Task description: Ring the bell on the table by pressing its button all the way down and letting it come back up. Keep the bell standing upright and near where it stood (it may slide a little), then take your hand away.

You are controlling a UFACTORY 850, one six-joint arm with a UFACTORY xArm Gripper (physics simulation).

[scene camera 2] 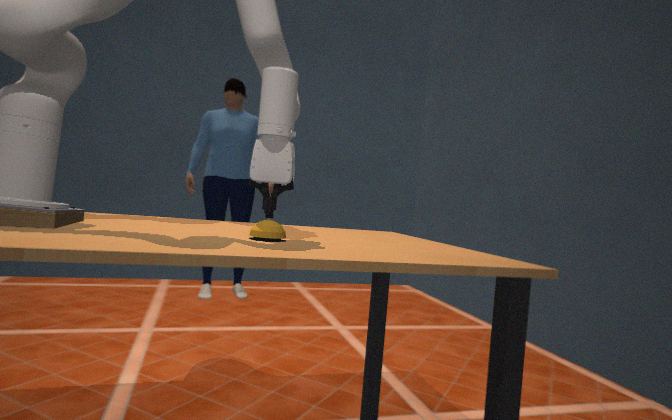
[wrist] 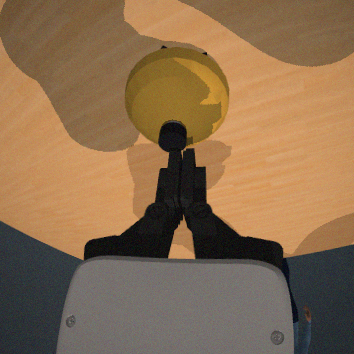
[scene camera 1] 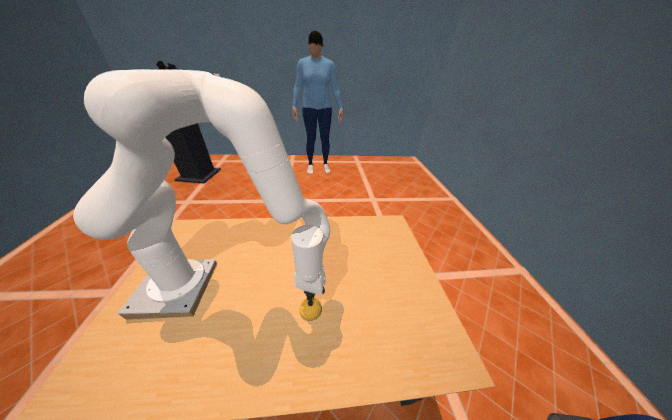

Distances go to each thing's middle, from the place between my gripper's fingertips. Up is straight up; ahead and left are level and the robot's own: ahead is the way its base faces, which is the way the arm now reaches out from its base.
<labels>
I see the yellow dome bell (wrist: 172, 84) 3 cm below my hand and 2 cm to the right of it.
</labels>
